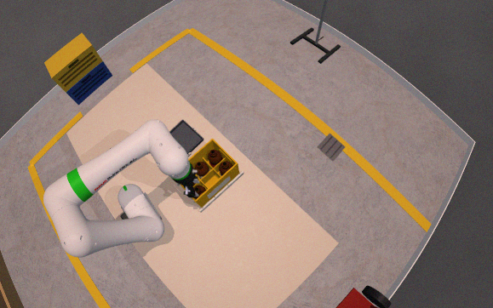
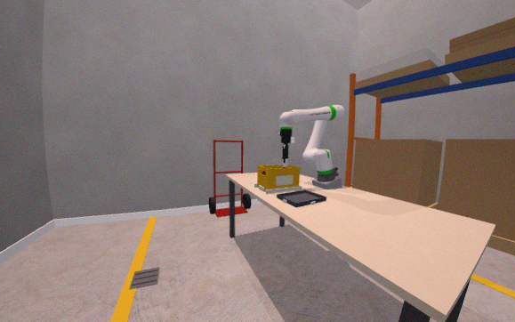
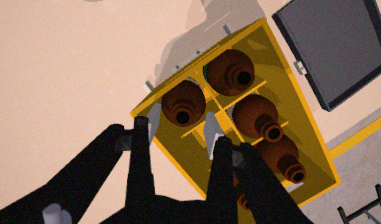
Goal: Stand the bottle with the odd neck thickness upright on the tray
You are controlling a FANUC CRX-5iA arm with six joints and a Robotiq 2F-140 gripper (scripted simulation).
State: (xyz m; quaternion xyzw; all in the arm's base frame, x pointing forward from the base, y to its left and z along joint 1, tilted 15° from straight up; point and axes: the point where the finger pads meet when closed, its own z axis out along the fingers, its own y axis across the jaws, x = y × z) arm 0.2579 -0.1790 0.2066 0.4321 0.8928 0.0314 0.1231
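Right now my hand is 110 mm above the brown bottle, 100 mm short of it and 70 mm to the right of it. Round my hand: yellow crate 110 mm below, 100 mm ahead, 30 mm to the left; then dark tray 320 mm to the left, 180 mm below, 130 mm ahead.
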